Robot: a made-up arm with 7 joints. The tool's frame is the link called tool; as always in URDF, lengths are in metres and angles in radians.
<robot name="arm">
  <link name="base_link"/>
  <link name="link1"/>
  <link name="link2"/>
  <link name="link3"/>
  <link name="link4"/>
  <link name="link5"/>
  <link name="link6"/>
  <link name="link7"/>
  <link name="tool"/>
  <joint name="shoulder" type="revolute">
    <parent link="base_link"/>
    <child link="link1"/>
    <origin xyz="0 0 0"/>
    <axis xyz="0 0.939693 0.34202"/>
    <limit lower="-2.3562" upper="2.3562" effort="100" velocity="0.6"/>
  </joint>
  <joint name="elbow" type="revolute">
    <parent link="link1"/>
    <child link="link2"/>
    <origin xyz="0 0 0"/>
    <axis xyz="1 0 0"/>
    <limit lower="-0.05" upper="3.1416" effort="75" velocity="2.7"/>
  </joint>
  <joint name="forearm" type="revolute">
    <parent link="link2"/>
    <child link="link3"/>
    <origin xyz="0 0 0"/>
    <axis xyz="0 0 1"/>
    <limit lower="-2.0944" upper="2.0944" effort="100" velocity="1.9"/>
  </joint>
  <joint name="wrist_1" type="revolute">
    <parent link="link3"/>
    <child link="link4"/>
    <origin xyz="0.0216 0 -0.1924"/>
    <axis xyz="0 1 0"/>
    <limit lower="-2.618" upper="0.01" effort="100" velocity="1.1"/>
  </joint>
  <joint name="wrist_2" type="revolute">
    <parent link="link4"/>
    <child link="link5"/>
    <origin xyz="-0.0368 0 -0.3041"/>
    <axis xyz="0 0 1"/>
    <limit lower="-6.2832" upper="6.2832" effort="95" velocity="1.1"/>
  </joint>
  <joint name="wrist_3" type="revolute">
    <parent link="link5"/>
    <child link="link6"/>
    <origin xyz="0 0 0"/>
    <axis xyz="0 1 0"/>
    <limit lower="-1.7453" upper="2.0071" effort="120" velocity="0.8"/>
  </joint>
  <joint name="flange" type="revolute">
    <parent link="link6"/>
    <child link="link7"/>
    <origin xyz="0 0 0"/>
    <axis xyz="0 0 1"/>
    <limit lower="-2.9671" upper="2.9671" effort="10" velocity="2.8"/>
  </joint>
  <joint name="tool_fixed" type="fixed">
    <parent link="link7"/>
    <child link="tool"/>
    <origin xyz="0 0 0"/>
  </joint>
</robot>
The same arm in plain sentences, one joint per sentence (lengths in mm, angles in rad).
The arm has seven revolute joints in a row. What follows holds with every joint at zero, and every direction is one of the base frame's.
The first joint is mounted at the same point as the base frame's origin and turns about the direction (0, 0.9397, 0.342), from -2.3562 to 2.3562 rad.
The second joint is mounted at the same point as the first joint and turns about +x, from -0.05 to 3.1416 rad.
The third joint is mounted at the same point as the second joint and turns about +z, from -2.0944 to 2.0944 rad.
The fourth joint is mounted 21.6 mm along +x and 192.4 mm along -z from the third joint and turns about +y, from -2.618 to 0.01 rad.
The fifth joint is mounted 36.8 mm along -x and 304.1 mm along -z from the fourth joint and turns about +z, from -6.2832 to 6.2832 rad.
The sixth joint is mounted at the same point as the fifth joint and turns about +y, from -1.7453 to 2.0071 rad.
The seventh joint is mounted at the same point as the sixth joint and turns about +z, from -2.9671 to 2.9671 rad.
The tool frame, which is the frame that the pose is given for, is mounted at the same point as the seventh joint; its axes are parallel to the base frame's.

